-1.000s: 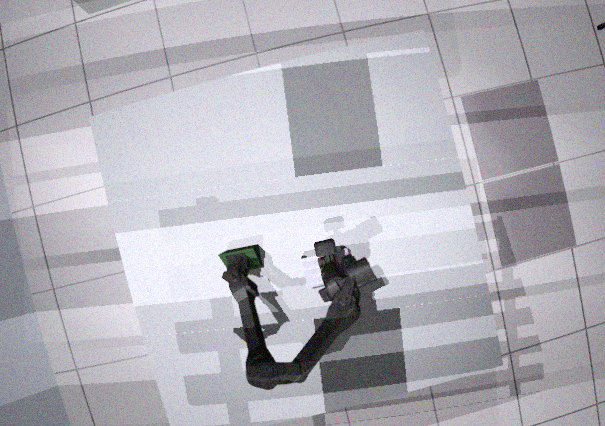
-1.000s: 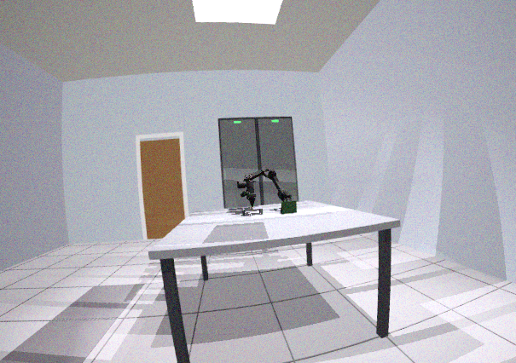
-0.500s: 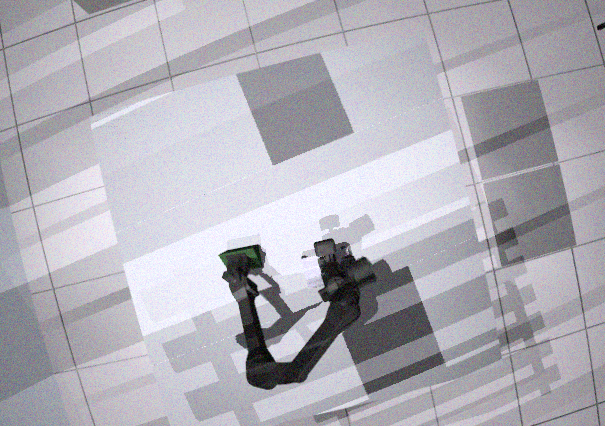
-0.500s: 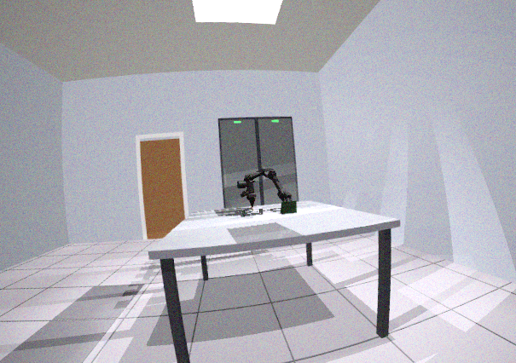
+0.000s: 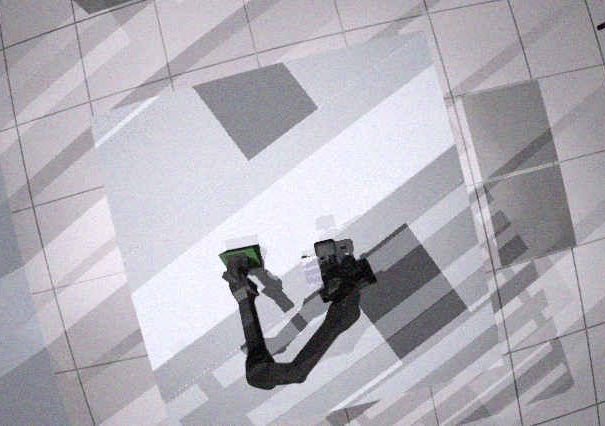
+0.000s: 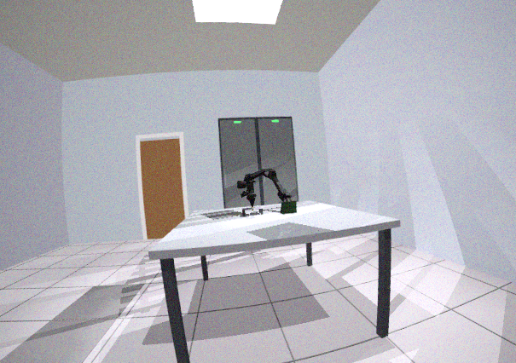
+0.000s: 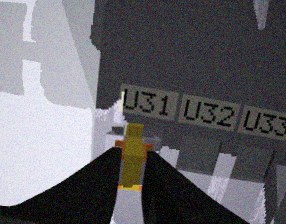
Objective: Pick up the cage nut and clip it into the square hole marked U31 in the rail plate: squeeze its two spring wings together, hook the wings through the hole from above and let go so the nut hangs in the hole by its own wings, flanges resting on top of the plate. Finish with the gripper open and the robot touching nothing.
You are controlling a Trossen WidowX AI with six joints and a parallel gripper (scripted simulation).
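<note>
Right now the cage nut is 1 cm below my gripper tip.
</note>
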